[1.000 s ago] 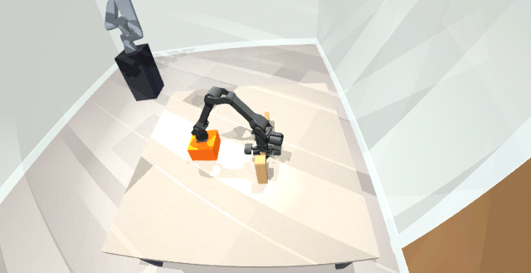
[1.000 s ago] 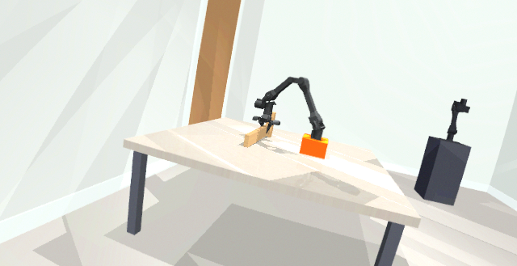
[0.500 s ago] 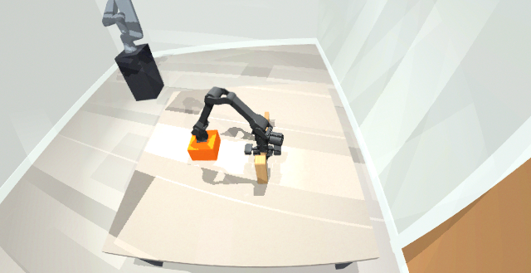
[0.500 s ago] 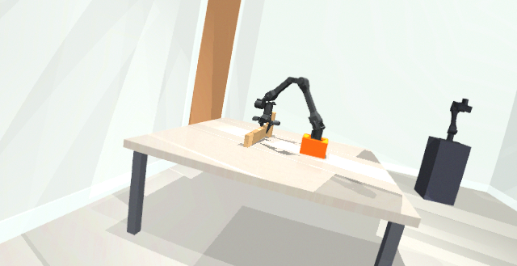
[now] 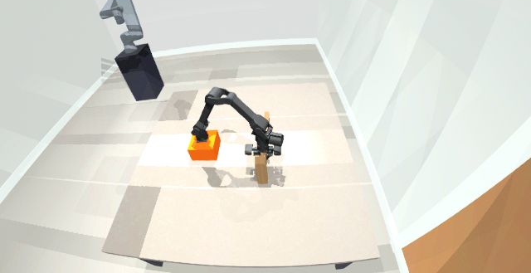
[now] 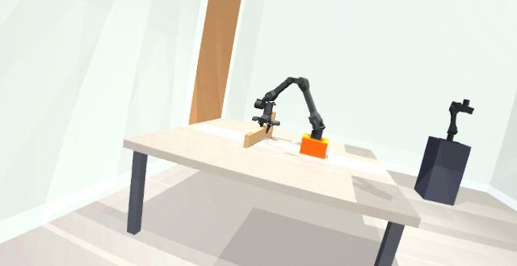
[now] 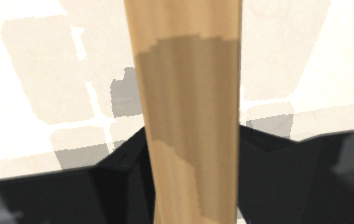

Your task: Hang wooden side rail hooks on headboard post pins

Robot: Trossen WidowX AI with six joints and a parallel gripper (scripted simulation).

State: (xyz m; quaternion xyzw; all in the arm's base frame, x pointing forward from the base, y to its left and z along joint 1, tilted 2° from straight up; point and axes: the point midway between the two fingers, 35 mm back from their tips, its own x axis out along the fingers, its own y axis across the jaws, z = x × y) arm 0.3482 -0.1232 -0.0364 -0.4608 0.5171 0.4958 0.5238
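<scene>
My gripper tip is 1 cm past the wooden headboard post, 10 cm to the left of it and 5 cm below it.
</scene>
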